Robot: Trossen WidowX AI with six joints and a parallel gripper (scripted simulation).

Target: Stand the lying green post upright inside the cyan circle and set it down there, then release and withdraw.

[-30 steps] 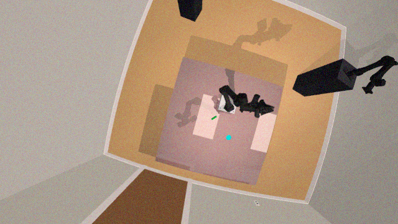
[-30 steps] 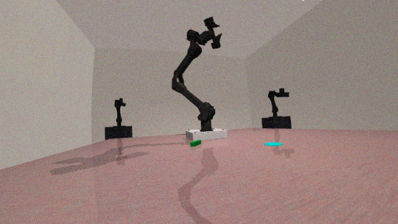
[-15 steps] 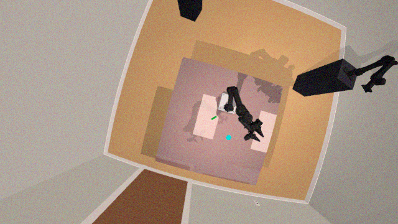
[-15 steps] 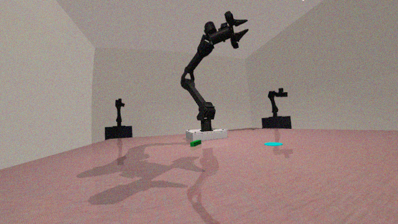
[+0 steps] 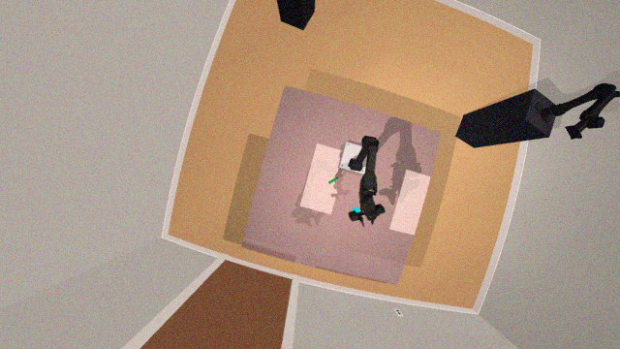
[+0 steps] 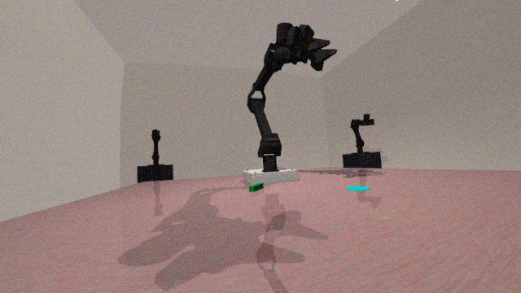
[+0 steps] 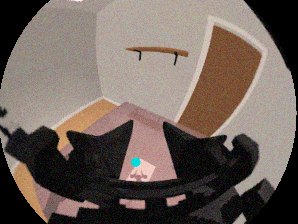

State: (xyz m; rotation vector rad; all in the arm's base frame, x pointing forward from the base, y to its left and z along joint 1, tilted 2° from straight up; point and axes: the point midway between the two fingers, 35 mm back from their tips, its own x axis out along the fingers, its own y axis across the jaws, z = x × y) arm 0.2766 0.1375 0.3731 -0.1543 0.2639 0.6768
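Right now the green post is 390 mm below my gripper tip, 230 mm to the right of it and 140 mm behind it. The rest, counted from my gripper tip: cyan circle: 400 mm below, 30 mm to the left, 10 mm behind.
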